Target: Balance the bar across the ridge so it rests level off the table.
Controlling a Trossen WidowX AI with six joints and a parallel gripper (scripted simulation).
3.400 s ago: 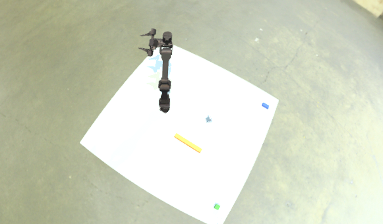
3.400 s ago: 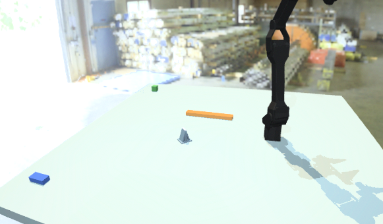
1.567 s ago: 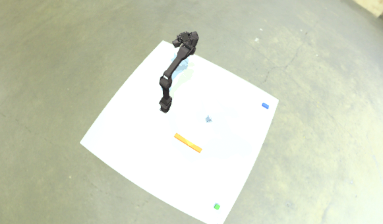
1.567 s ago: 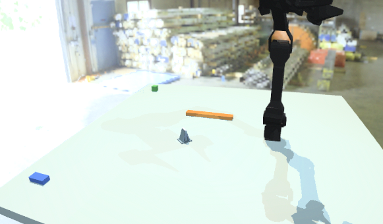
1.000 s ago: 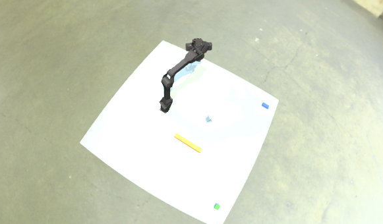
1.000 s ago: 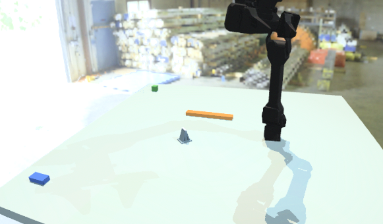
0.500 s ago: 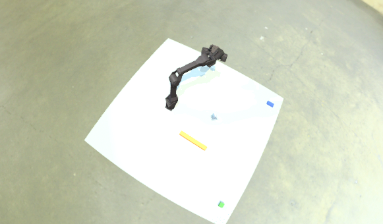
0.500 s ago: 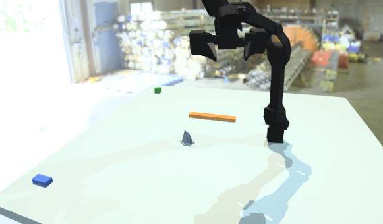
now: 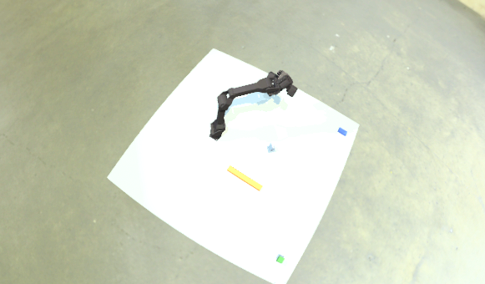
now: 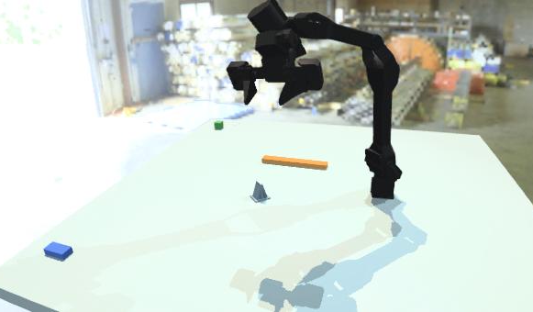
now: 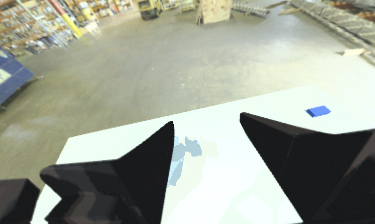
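Now: gripper tip 530 mm to the left of the orange bar, 340 mm above it and 60 mm short of it. Round my gripper tip: blue block (490 mm ahead, 340 mm below, 130 mm to the left); then green block (870 mm to the right, 490 mm ahead, 330 mm below).
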